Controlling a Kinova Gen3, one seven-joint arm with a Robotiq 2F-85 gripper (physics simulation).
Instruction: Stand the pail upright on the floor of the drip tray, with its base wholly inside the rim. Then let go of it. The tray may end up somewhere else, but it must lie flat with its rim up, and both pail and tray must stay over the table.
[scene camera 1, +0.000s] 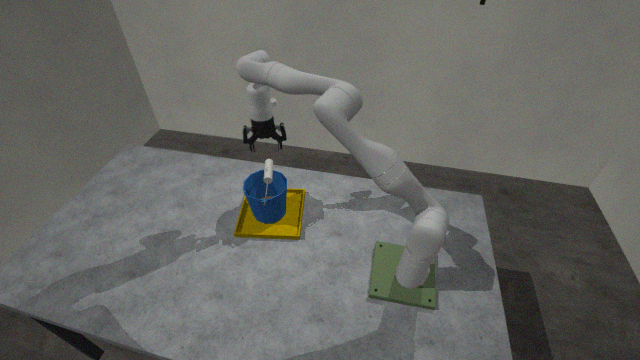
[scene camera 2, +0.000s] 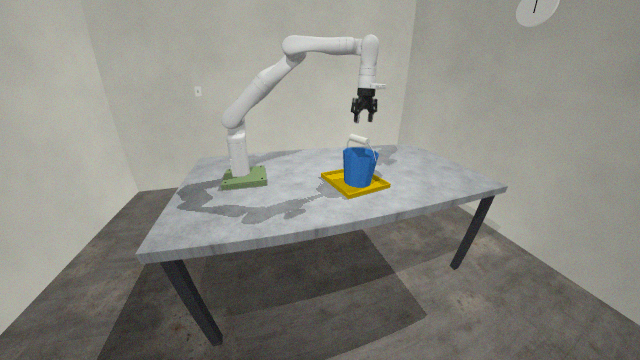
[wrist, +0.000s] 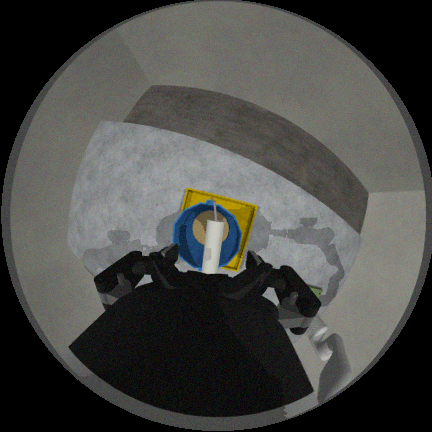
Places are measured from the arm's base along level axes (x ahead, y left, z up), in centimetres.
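Where they show: gripper, fingertip midpoint: (scene camera 1: 266, 150) (scene camera 2: 363, 122) (wrist: 211, 254); arm's base, origin of the base link: (scene camera 1: 408, 276) (scene camera 2: 241, 173).
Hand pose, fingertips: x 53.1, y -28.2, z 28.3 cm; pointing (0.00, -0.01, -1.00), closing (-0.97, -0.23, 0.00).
Each offset is from my fingertips to the top centre of the thing. Level surfaces: height alone.
The blue pail {dx +1.9, dy +2.2, dz -6.6 cm} (scene camera 1: 270, 205) (scene camera 2: 359, 167) (wrist: 185, 240) stands upright on the floor of the yellow drip tray {dx +0.7, dy +3.0, dz -28.7 cm} (scene camera 1: 294, 231) (scene camera 2: 350, 194) (wrist: 246, 220), with its base inside the rim. Its wire bail stands raised, with the white grip {dx -0.1, dy +1.8, dz -6.6 cm} (scene camera 1: 268, 171) (scene camera 2: 358, 139) (wrist: 213, 247) above the pail's mouth. The tray lies flat on the table, rim up. My gripper (scene camera 1: 266, 148) (scene camera 2: 363, 120) (wrist: 211, 254) is open and empty. It hangs above the white grip, with a gap between them in both scene views. In the wrist view the pail hides part of the tray.
The grey table {dz -30.9 cm} (scene camera 1: 200, 290) (scene camera 2: 295, 220) (wrist: 130, 170) carries the pail and tray. The arm's green base plate (scene camera 1: 385, 270) (scene camera 2: 252, 177) stands on the same table, to the right of the tray in scene camera 1. The table's far edge lies behind the tray in that view.
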